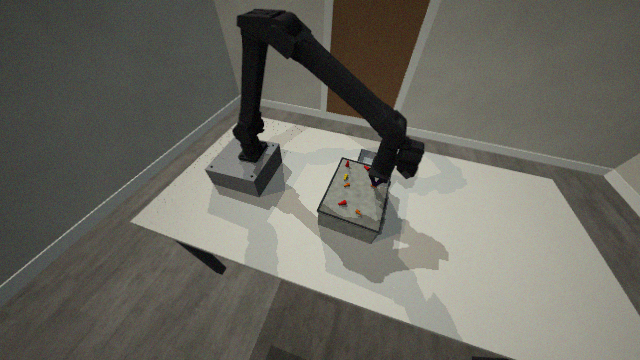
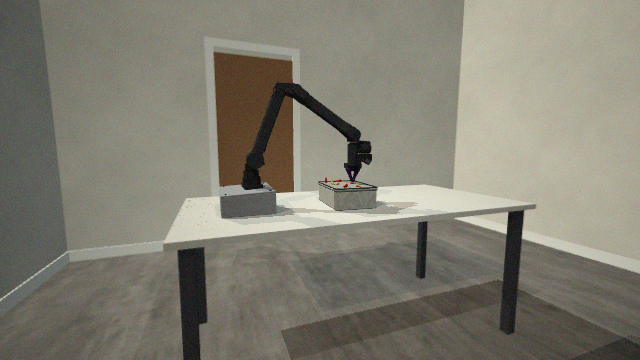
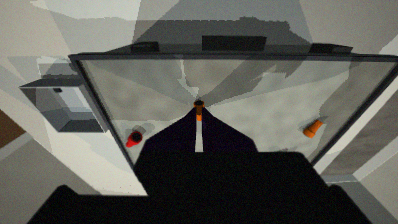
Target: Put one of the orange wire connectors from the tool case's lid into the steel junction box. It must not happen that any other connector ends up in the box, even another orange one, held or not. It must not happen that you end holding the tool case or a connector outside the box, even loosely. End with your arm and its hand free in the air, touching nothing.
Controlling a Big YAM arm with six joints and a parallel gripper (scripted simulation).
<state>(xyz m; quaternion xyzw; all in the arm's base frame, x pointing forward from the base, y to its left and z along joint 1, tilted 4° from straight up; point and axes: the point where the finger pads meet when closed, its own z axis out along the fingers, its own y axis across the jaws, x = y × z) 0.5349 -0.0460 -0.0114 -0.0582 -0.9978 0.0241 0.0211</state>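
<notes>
My hand is 60 mm past the tool case, 30 mm to the left of it and 50 mm above it. Also, from my hand: yellow wire connector (110 mm behind, 10 mm to the left, 10 mm below).
</notes>
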